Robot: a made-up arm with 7 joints. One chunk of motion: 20 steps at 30 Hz.
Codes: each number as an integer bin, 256 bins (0 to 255) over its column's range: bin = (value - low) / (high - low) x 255, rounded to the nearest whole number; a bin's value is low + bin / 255 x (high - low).
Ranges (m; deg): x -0.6..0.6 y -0.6..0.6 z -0.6..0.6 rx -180..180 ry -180..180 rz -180..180
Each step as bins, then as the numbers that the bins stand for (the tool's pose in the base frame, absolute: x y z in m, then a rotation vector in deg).
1 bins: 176 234 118 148 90 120
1 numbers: 0.2282 0.5012 -0.0447 28.94 -52.94 -10.59
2 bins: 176 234 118 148 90 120
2 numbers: 0.2282 0.5012 -0.0447 28.94 -52.94 -10.59
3 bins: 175 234 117 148 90 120
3 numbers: 0.2235 0.5012 -0.0494 28.94 -52.94 -10.59
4 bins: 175 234 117 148 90 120
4 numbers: 0.2235 0.5012 -0.0494 28.94 -52.94 -10.59
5 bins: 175 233 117 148 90 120
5 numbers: 0.2235 0.4965 -0.0494 28.94 -52.94 -10.59
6 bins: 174 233 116 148 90 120
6 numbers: 0.2188 0.4965 -0.0541 28.94 -52.94 -10.59
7 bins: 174 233 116 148 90 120
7 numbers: 0.2188 0.4965 -0.0541 28.94 -52.94 -10.59
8 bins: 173 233 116 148 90 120
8 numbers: 0.2141 0.4965 -0.0541 28.94 -52.94 -10.59
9 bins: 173 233 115 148 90 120
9 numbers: 0.2141 0.4965 -0.0588 28.94 -52.94 -10.59
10 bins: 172 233 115 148 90 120
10 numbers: 0.2094 0.4965 -0.0588 28.94 -52.94 -10.59
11 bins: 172 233 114 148 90 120
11 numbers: 0.2094 0.4965 -0.0635 28.94 -52.94 -10.59
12 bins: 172 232 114 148 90 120
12 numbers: 0.2094 0.4918 -0.0635 28.94 -52.94 -10.59
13 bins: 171 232 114 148 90 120
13 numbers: 0.2047 0.4918 -0.0635 28.94 -52.94 -10.59
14 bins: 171 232 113 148 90 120
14 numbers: 0.2047 0.4918 -0.0682 28.94 -52.94 -10.59
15 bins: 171 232 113 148 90 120
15 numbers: 0.2047 0.4918 -0.0682 28.94 -52.94 -10.59
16 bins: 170 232 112 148 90 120
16 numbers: 0.2000 0.4918 -0.0729 28.94 -52.94 -10.59
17 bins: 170 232 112 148 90 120
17 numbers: 0.2000 0.4918 -0.0729 28.94 -52.94 -10.59
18 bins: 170 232 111 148 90 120
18 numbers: 0.2000 0.4918 -0.0776 28.94 -52.94 -10.59
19 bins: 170 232 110 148 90 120
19 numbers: 0.2000 0.4918 -0.0824 28.94 -52.94 -10.59
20 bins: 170 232 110 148 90 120
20 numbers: 0.2000 0.4918 -0.0824 28.94 -52.94 -10.59
